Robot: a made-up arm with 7 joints.
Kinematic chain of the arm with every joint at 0, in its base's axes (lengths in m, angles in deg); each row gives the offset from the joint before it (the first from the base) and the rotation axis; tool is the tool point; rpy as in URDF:
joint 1: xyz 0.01 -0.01 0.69 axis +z
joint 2: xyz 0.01 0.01 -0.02 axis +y
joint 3: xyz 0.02 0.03 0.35 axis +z
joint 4: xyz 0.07 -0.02 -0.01 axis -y
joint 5: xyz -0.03 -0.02 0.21 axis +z
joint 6: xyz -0.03 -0.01 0 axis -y
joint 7: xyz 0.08 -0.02 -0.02 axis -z
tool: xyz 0.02 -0.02 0 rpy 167.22 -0.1 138.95
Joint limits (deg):
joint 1: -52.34..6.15
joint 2: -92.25..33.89
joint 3: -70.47..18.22
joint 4: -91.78..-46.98
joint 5: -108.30..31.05
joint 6: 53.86..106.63
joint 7: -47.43..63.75
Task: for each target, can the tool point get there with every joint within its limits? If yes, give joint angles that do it. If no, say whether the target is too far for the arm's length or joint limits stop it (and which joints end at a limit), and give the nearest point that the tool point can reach.
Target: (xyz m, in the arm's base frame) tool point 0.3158 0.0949 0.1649
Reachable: no: joint limits stop it (at a limit: joint 1, joint 2, joint 4, joint 5, joint 6) | nearest point 0.4865 0.1034 0.7082 | short by 0.570 m
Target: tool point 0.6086 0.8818 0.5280
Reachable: no: too far | nearest point 0.5316 0.2190 0.7680 | short by 0.709 m
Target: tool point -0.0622 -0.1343 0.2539
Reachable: no: joint limits stop it (at a limit: joint 1, joint 2, joint 3, joint 4, joint 6, joint 7) | nearest point -0.2762 -0.3404 0.6974 | short by 0.534 m
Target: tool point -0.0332 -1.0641 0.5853
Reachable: no: too far | nearest point 0.0985 -0.5325 0.8174 | short by 0.595 m
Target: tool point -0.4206 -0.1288 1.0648
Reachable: yes | joints -16.07 -69.79 -38.19 -70.51 -26.63 91.17 8.00
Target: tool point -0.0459 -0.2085 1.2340
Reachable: yes | joints -29.56 -18.28 -32.26 -53.92 -15.24 65.10 13.09
